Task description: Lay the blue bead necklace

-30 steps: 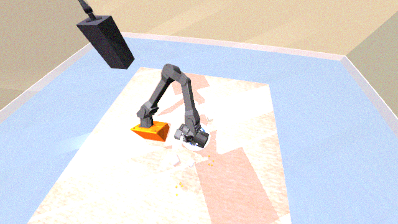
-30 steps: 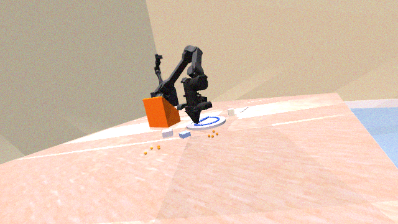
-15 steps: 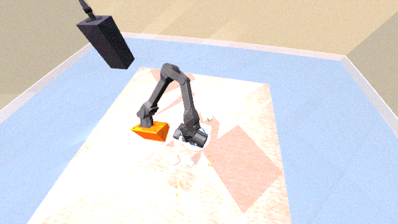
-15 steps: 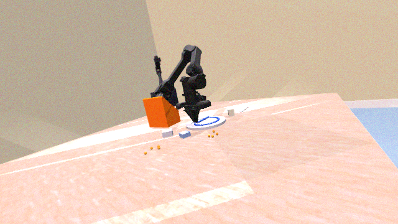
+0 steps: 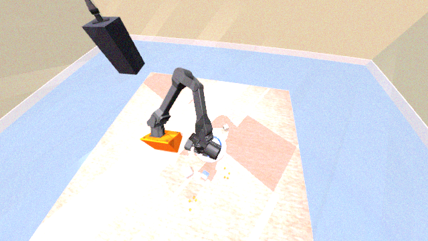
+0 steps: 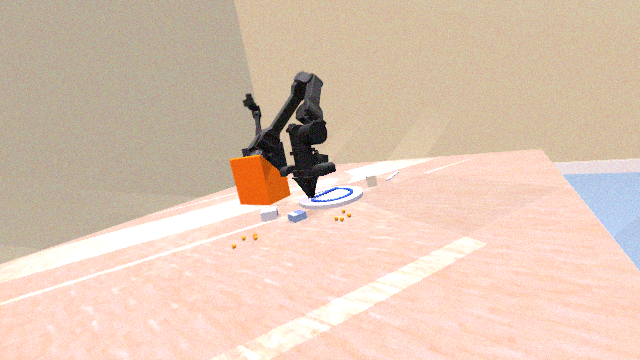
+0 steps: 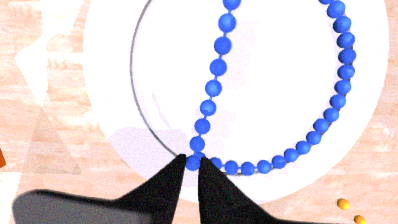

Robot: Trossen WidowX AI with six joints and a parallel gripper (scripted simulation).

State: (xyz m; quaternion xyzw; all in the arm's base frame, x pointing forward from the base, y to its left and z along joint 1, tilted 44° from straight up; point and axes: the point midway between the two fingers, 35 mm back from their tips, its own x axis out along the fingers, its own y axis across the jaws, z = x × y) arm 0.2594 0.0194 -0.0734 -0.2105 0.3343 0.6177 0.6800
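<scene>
Right now the round white bead board is 4 cm ahead of my gripper tip, 5 cm to the left of it and 1 cm below it. From my gripper tip the other things lie so: white block 7 cm behind, 12 cm to the right, 1 cm below; then light blue cube 3 cm ahead, 12 cm to the right, 1 cm below; then beige cube 12 cm ahead, 19 cm to the left.
</scene>
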